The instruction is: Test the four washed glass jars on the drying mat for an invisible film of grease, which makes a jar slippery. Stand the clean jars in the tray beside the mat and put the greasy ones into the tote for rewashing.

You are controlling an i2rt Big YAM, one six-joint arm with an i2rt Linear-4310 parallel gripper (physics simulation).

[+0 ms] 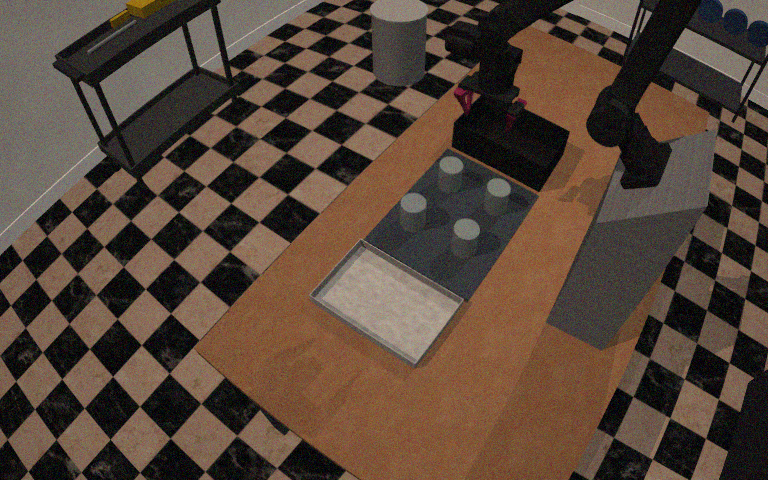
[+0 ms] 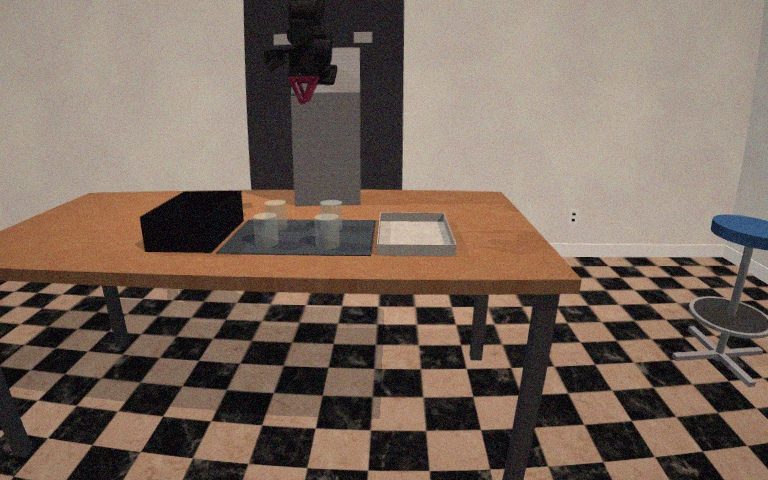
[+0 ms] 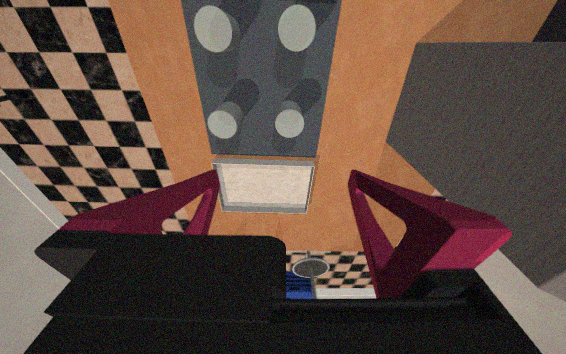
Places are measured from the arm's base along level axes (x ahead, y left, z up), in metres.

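Pixels of known places: gripper, fingertip midpoint: [image 1: 487, 122] [image 2: 304, 103] [image 3: 283, 177]; arm's base, origin of the base link: [image 1: 647, 168].
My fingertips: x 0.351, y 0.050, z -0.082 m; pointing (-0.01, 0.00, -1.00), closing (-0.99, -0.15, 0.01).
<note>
Ahead of a thing's pixels: the offset from my fingertips to its middle. Level surfaces: height alone.
My gripper [image 1: 488, 120] [image 2: 303, 101] [image 3: 283, 177] is open and empty, pointing down high above the table. Several pale, capped glass jars stand upright on the dark drying mat @(dz -0.369 m) [image 1: 430, 260] [image 2: 362, 243] [image 3: 265, 145]. Beside the tote are a jar @(dx +0.132, dy -0.084, dz -0.330 m) [image 1: 450, 172] [image 2: 265, 230] [image 3: 213, 28] and one nearer the pedestal [image 1: 498, 195] [image 2: 275, 210] [image 3: 296, 27]. Beside the tray are a jar @(dx +0.123, dy +0.086, dz -0.330 m) [image 1: 413, 212] [image 2: 326, 232] [image 3: 222, 124] and one nearer the pedestal [image 1: 466, 237] [image 2: 330, 206] [image 3: 289, 123]. No grease shows. The tray @(dx +0.015, dy +0.309, dz -0.357 m) [image 1: 362, 328] [image 2: 416, 249] [image 3: 265, 162] holds no jar. The black tote @(dx +0.080, dy -0.327, dz -0.322 m) [image 1: 492, 152] [image 2: 181, 232] has a dark interior.
A tall grey pedestal [image 1: 617, 266] [image 2: 325, 147] [image 3: 480, 130] rises along one long side of the table @(dz -0.372 m) [image 1: 271, 350] [image 2: 481, 266] [image 3: 345, 125]. A dark cart [image 1: 152, 50], a grey cylinder [image 1: 398, 50] and a blue-topped stool [image 2: 741, 229] stand away from the table.
</note>
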